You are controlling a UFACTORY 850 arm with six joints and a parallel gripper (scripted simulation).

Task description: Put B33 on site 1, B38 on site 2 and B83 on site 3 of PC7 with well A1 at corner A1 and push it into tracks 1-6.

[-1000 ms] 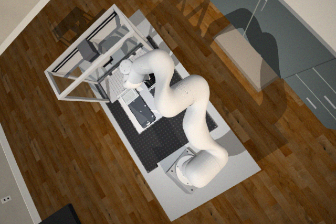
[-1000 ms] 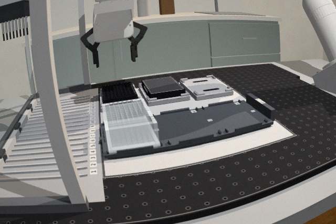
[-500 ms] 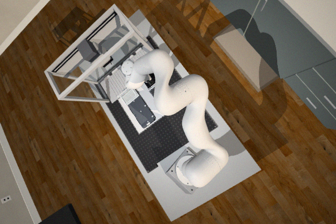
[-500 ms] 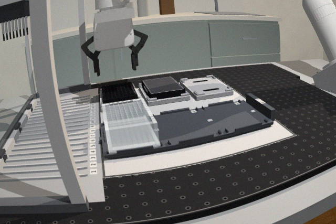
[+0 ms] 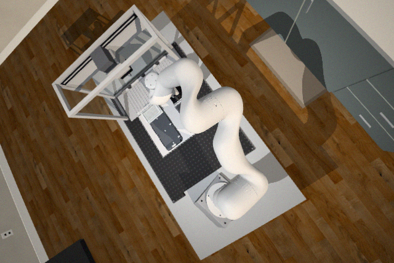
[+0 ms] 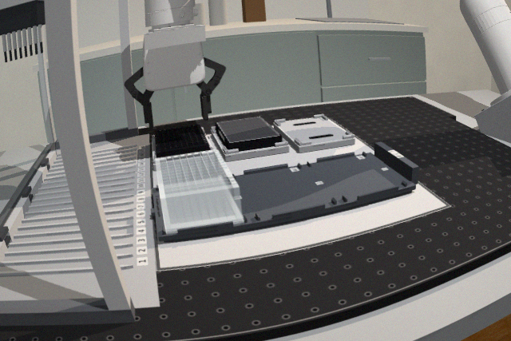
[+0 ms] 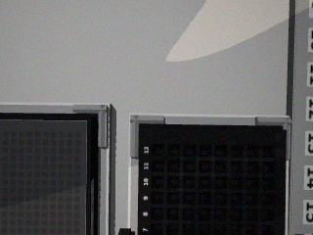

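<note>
The black welled plate lies 4 cm below my hand. The rest, counted from my hand: perforated dark deck (12 cm behind, 14 cm to the left, 6 cm below); then grey nest S1 (22 cm behind, 2 cm to the left, 5 cm below); then clear deep-well block B83 (22 cm to the left, 3 cm below).
</note>
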